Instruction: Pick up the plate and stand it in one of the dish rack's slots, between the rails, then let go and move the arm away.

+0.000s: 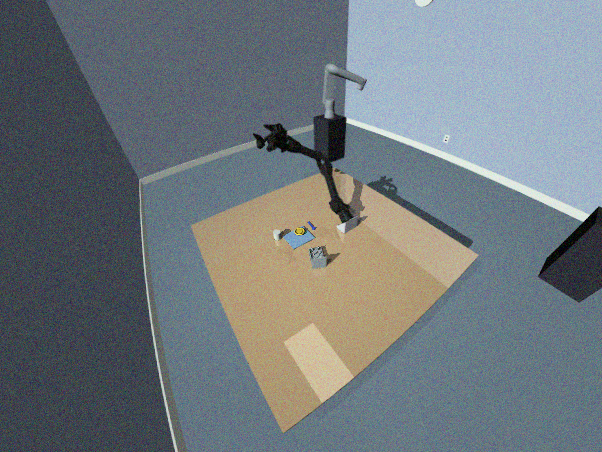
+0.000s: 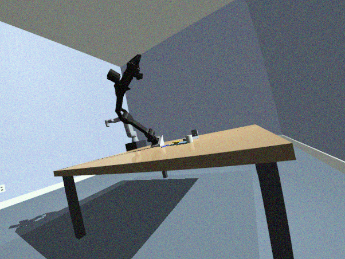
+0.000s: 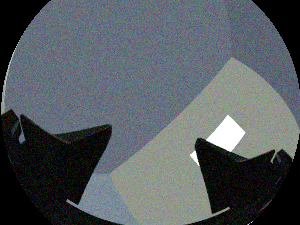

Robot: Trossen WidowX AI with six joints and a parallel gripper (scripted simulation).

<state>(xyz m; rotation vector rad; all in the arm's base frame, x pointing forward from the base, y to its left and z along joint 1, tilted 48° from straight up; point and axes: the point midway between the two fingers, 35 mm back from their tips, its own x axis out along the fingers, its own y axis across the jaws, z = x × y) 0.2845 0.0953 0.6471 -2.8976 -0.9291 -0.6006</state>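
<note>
Now: gripper tip 3 cm past the yellow plate, 29 cm to the right of it and 56 cm above it. Also, from my gripper tip: white cup (10 cm ahead, 24 cm to the left, 55 cm below); then blue mat (1 cm behind, 31 cm to the left, 57 cm below); then blue stick (13 cm behind, 28 cm to the left, 57 cm below).
</note>
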